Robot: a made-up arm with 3 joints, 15 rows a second.
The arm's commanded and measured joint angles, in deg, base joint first. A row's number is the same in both.
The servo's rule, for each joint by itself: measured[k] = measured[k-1] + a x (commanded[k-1-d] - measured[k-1]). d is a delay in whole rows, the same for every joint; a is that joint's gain. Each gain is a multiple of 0.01, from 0.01 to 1. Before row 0 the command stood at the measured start. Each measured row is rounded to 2 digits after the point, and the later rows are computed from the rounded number. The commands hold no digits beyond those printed.
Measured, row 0: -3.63 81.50 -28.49
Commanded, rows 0 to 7: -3.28 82.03 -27.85; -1.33 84.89 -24.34; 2.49 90.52 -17.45; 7.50 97.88 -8.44; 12.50 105.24 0.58; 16.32 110.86 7.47; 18.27 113.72 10.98; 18.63 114.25 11.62
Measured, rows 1 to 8: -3.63 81.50 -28.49; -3.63 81.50 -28.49; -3.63 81.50 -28.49; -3.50 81.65 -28.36; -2.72 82.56 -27.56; -0.84 84.79 -25.54; 2.16 88.46 -22.12; 5.88 93.16 -17.58
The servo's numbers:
d 3
a 0.36 0.28 0.20

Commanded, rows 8 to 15: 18.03 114.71 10.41; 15.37 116.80 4.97; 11.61 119.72 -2.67; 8.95 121.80 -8.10; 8.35 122.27 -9.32; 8.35 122.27 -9.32; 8.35 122.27 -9.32; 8.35 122.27 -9.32
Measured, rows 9 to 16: 9.64 98.12 -12.57; 12.75 102.49 -7.86; 14.87 105.78 -3.96; 16.01 108.28 -1.09; 15.78 110.67 0.12; 14.28 113.20 -0.44; 12.36 115.61 -1.97; 10.92 117.47 -3.44
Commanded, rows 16 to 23: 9.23 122.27 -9.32; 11.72 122.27 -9.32; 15.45 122.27 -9.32; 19.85 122.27 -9.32; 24.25 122.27 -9.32; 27.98 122.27 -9.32; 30.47 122.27 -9.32; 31.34 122.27 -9.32
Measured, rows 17 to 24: 9.99 118.81 -4.62; 9.40 119.78 -5.56; 9.02 120.48 -6.31; 9.10 120.98 -6.91; 10.04 121.34 -7.39; 11.99 121.60 -7.78; 14.82 121.79 -8.09; 18.21 121.92 -8.34
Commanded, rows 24 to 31: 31.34 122.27 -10.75; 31.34 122.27 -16.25; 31.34 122.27 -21.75; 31.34 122.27 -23.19; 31.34 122.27 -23.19; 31.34 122.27 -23.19; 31.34 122.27 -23.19; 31.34 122.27 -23.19
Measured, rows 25 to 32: 21.73 122.02 -8.54; 24.88 122.09 -8.70; 27.21 122.14 -8.82; 28.70 122.18 -9.21; 29.65 122.21 -10.62; 30.26 122.23 -12.85; 30.65 122.24 -14.92; 30.90 122.25 -16.57
